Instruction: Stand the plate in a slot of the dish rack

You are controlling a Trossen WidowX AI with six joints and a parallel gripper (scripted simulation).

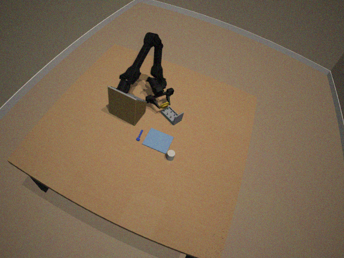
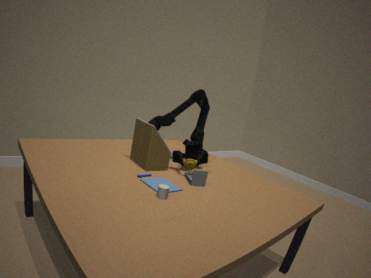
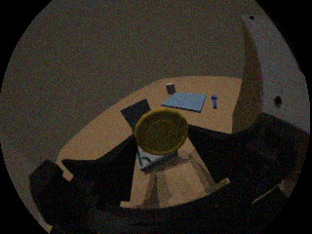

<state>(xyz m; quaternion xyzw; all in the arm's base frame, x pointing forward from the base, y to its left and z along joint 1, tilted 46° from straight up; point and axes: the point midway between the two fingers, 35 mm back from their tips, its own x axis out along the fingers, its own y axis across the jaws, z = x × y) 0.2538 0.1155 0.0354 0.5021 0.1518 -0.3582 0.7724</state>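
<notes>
Right now my gripper tip is 5 cm short of the grey dish rack, 4 cm above it and 1 cm to the left of it. Round my gripper tip: blue spoon 23 cm to the right, 9 cm behind, 6 cm below; then yellow plate 1 cm to the left; then light blue mat 22 cm to the right, 6 cm below, 3 cm ahead.
</notes>
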